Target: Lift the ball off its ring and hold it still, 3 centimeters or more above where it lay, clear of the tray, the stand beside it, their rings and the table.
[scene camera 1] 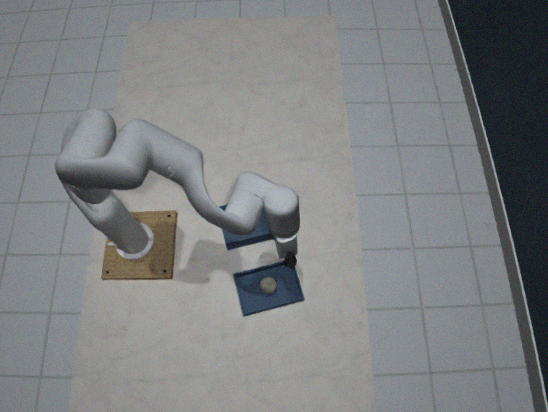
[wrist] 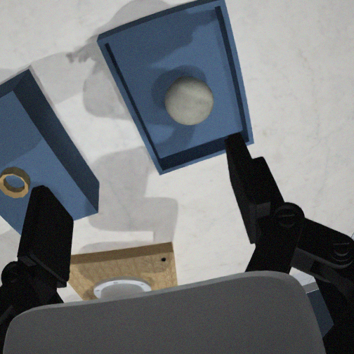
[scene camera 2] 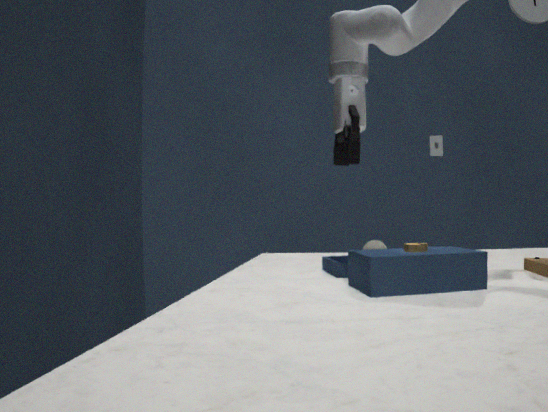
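Seen in the pictures: gripper, between the fingertips: [scene camera 2: 345, 164]; arm's base, origin of its link: [scene camera 1: 135, 241].
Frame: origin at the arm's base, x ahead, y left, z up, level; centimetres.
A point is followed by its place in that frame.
A pale grey ball [scene camera 1: 268, 285] @[x 41.9, y -18.3, z 4.4 cm] [scene camera 2: 375, 245] @[x 41.9, y -15.6, z 3.5 cm] [wrist: 189, 100] rests in the shallow blue tray [scene camera 1: 244, 308] @[x 34.1, y -23.4, z -1.6 cm] [scene camera 2: 334, 266] @[x 50.2, y -10.9, z 0.1 cm] [wrist: 237, 75]; the ring under it is hidden. The taller blue stand [scene camera 1: 247, 235] @[x 36.5, y -2.0, z 4.0 cm] [scene camera 2: 425, 275] @[x 37.5, y 10.3, z 0.9 cm] [wrist: 60, 145] is beside the tray, with a golden ring [scene camera 2: 415, 247] @[x 38.1, y 5.6, z 4.7 cm] [wrist: 28, 182] on its top. My gripper [scene camera 1: 290, 260] [scene camera 2: 347, 164] @[x 47.7, y -12.3, z 19.2 cm] [wrist: 138, 180] is open and empty, high above the table. In the wrist view the ball lies beyond the fingertips, toward the top of the frame, and the right fingertip overlaps the tray's near corner.
The arm's wooden base board [scene camera 1: 162, 250] @[x 9.1, y -3.7, z 0.3 cm] [scene camera 2: 537, 266] @[x 12.4, y -5.2, z -0.4 cm] [wrist: 150, 260] is on the table [scene camera 1: 225, 360] @[x 27.8, y -38.3, z -1.9 cm] [scene camera 2: 260, 340] @[x 59.2, y 35.3, z -1.8 cm] [wrist: 305, 100], on the arm's side of the tray and stand. A dark blue wall stands behind in the second scene view, with a white socket plate [scene camera 2: 436, 145].
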